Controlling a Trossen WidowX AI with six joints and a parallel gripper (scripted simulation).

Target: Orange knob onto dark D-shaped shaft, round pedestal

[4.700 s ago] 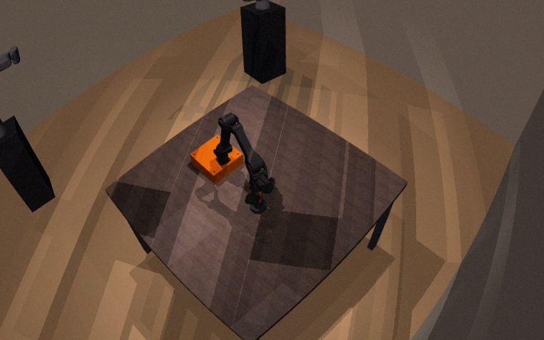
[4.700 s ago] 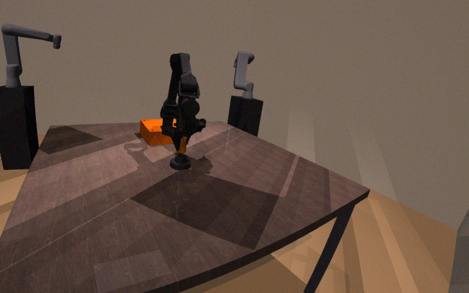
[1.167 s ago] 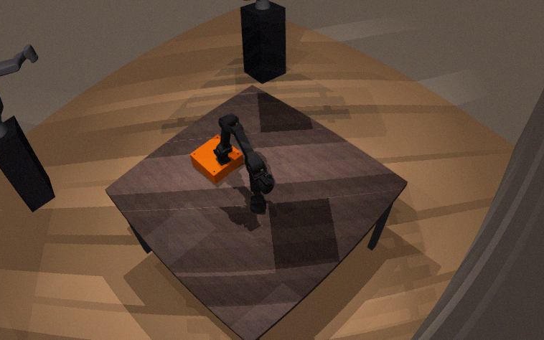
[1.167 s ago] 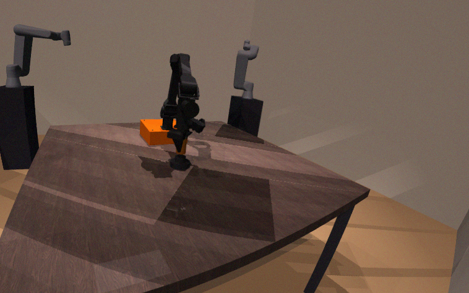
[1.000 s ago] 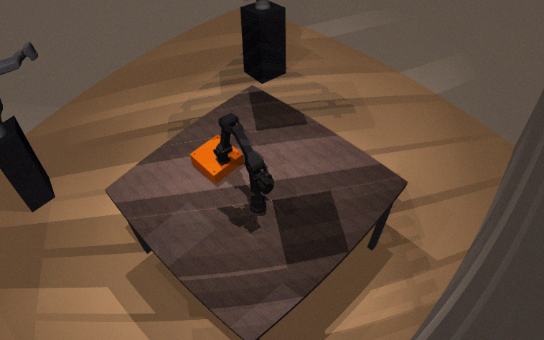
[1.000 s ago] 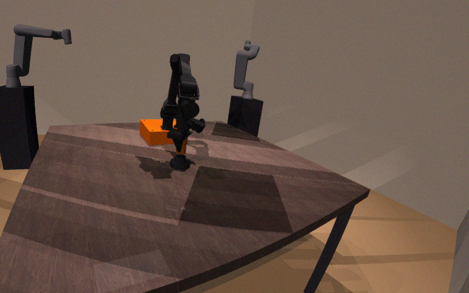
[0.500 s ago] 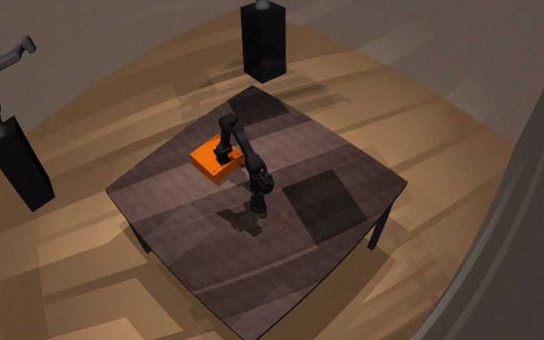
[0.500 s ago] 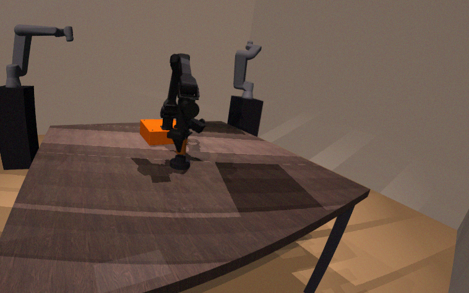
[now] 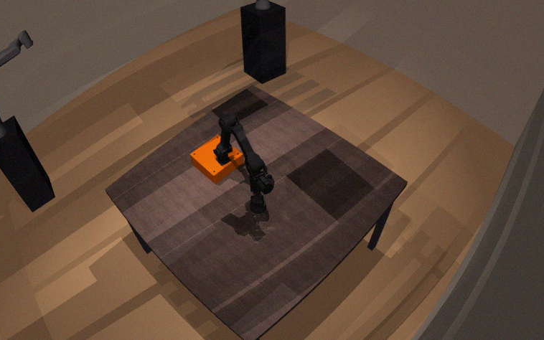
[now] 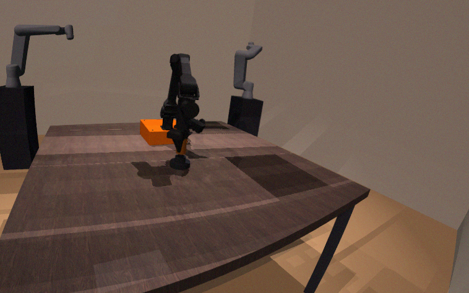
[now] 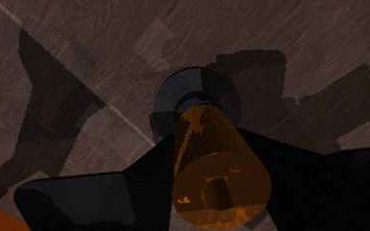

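The dark round pedestal is 4 cm below my gripper tip. The rest, counted from my gripper tip: orange knob: 2 cm above.
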